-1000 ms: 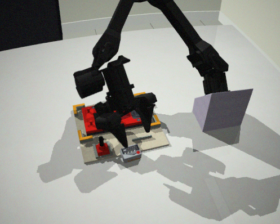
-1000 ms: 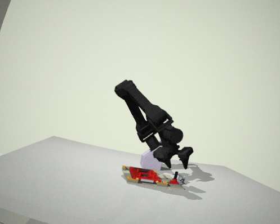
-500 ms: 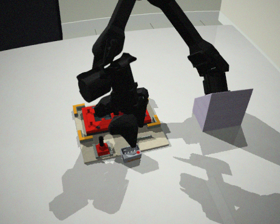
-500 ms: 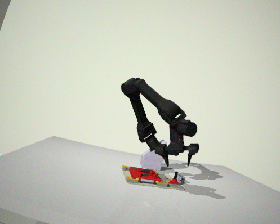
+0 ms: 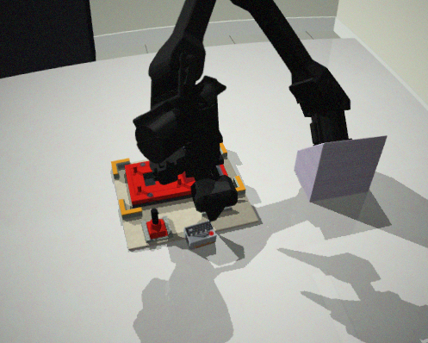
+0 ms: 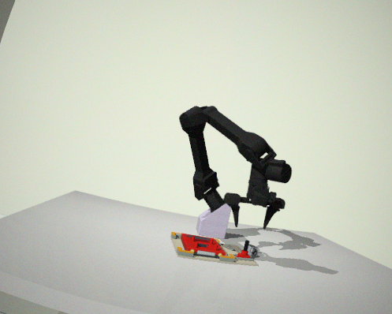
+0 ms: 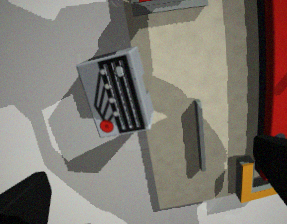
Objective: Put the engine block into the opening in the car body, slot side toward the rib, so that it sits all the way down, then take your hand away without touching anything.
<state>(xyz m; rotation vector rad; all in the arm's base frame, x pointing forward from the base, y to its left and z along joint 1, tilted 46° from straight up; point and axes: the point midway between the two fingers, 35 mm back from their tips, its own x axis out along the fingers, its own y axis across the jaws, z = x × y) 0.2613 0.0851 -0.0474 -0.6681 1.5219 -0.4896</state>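
Right now the engine block is 70 mm below my gripper tip, 10 mm to the left of it and 10 mm ahead of it. Also, from my gripper tip: black peg 90 mm ahead, 50 mm below, 10 mm to the right; beige baseplate 120 mm to the right, 80 mm below, 50 mm ahead.
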